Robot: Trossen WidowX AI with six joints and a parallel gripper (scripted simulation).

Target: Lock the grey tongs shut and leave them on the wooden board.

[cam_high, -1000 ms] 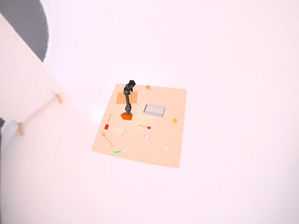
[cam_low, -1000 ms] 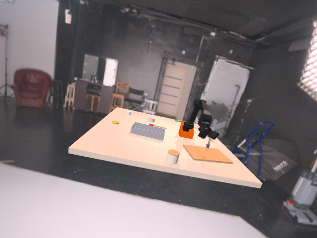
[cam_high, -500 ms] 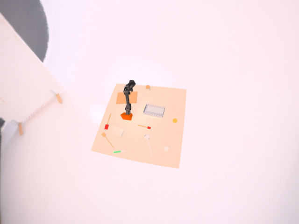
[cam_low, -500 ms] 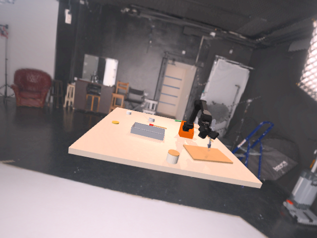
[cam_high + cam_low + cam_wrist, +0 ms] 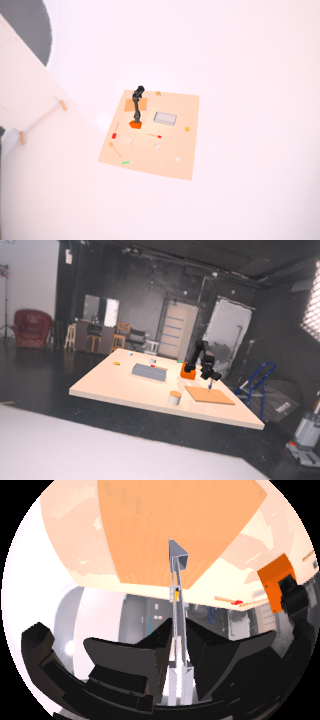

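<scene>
My gripper tip is 15 cm above the wooden board. Also, from my gripper tip: orange disc 84 cm ahead, 35 cm to the right, 15 cm below; pale plate 1 cm ahead, 62 cm to the right, 14 cm below; grey roasting tin 51 cm ahead, 22 cm to the right, 13 cm below.
</scene>
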